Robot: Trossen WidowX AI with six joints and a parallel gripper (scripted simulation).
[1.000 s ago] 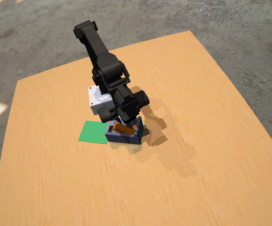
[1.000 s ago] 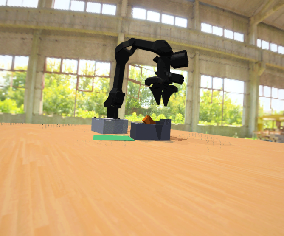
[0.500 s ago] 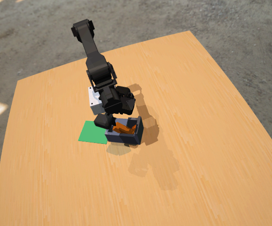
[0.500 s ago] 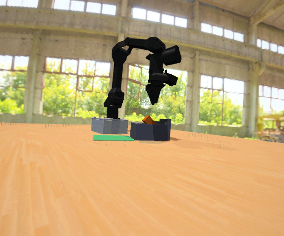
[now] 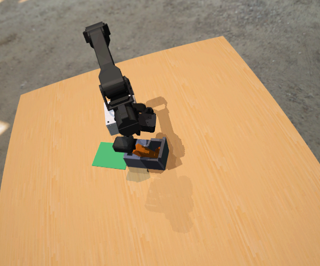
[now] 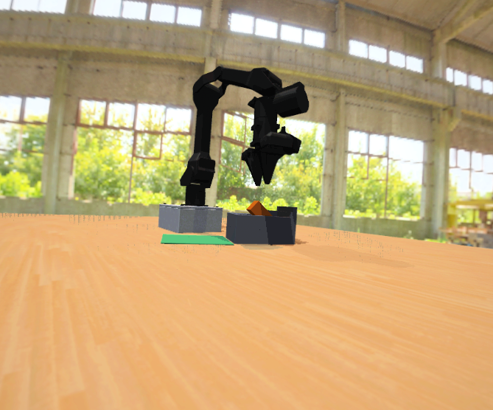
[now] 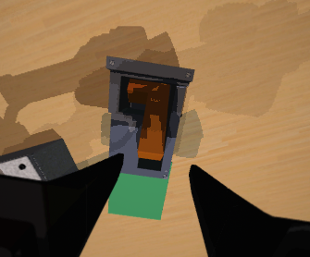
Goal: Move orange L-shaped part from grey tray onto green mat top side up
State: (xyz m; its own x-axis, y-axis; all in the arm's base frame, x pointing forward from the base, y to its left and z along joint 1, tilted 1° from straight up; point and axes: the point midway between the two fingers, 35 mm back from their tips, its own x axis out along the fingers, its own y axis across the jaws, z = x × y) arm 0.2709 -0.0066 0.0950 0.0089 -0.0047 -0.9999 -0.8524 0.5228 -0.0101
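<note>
Right now the orange L-shaped part is 10 cm below my gripper tip and 4 cm to the left of it. Also, from my gripper tip: green mat (15 cm below, 12 cm to the right, 9 cm behind).
</note>
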